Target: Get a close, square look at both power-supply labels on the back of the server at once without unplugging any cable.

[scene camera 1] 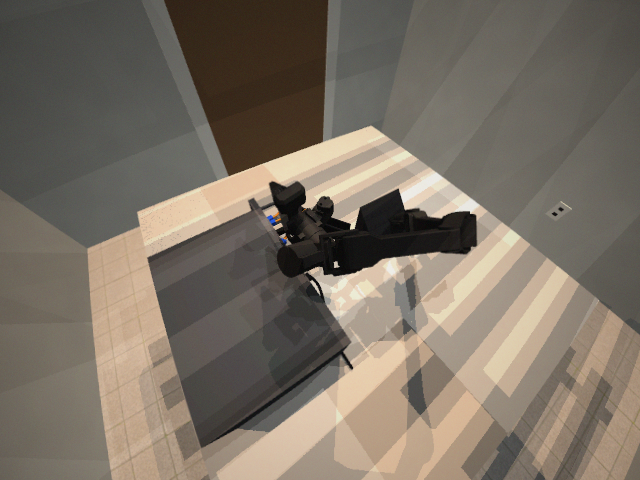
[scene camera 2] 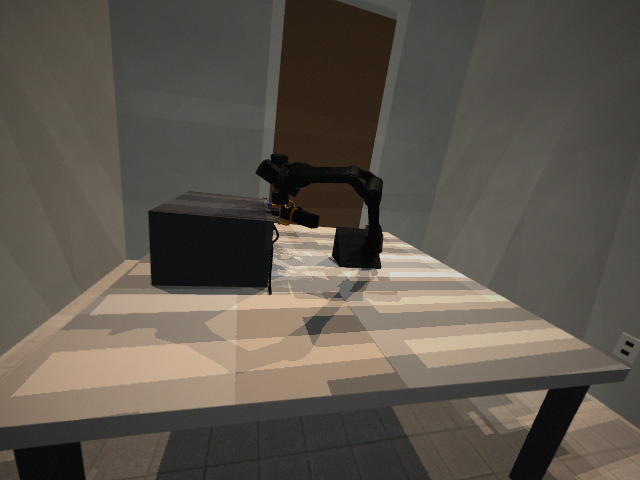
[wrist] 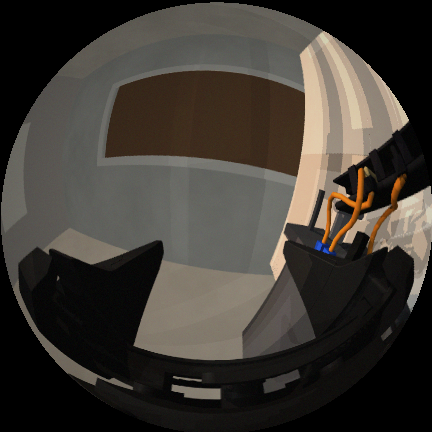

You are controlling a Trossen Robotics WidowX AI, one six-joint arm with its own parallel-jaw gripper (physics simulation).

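Pixels of known places: gripper, fingertip midpoint: [scene camera 1: 274, 195] [wrist: 224, 247]; arm's base, origin of the base link: [scene camera 1: 397, 220] [scene camera 2: 368, 250].
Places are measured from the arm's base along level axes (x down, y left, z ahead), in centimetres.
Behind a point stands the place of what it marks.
Note:
The server [scene camera 1: 222, 330] @(x -14.8, y -0.7, z 65.8 cm) [scene camera 2: 209, 250] @(x -4.9, y 16.3, z 63.6 cm) is a large dark box on the table; part of its top [wrist: 280, 312] @(x -14.8, y -20.3, z 51.8 cm) shows low in the wrist view. Orange cables [wrist: 358, 210] @(x -16.1, y -14.3, z 34.9 cm) [scene camera 2: 293, 206] @(x -14.3, y -14.3, z 31.7 cm) and blue connectors [wrist: 324, 247] @(x -14.0, y -19.2, z 40.0 cm) [scene camera 1: 270, 220] @(x -14.2, y -19.3, z 41.1 cm) are at its back, partly behind my right finger in the wrist view. A black cable [scene camera 1: 316, 286] @(x -6.1, y 2.1, z 41.6 cm) [scene camera 2: 276, 234] @(x -6.3, y 2.1, z 41.3 cm) loops from the back. The power-supply labels do not show in any view. My gripper [wrist: 224, 247] @(x -25.5, y -16.4, z 39.7 cm) is open and empty, above and near the server's rear edge, facing the far wall and door.
A black slatted cable arm [wrist: 385, 167] @(x -9.6, y -14.8, z 29.0 cm) carries the orange cables close beside my right finger. A thin dark post [wrist: 316, 210] @(x -10.6, y -27.3, z 37.0 cm) stands near the connectors. My arm's base [scene camera 2: 351, 249] @(x 0.1, y -1.1, z 7.9 cm) [scene camera 1: 379, 210] @(x -4.7, y -5.8, z 5.6 cm) stands on the table [scene camera 2: 310, 408] @(x 8.7, y 59.3, z 46.2 cm) behind the server. A door [scene camera 1: 258, 77] [wrist: 200, 115] is beyond.

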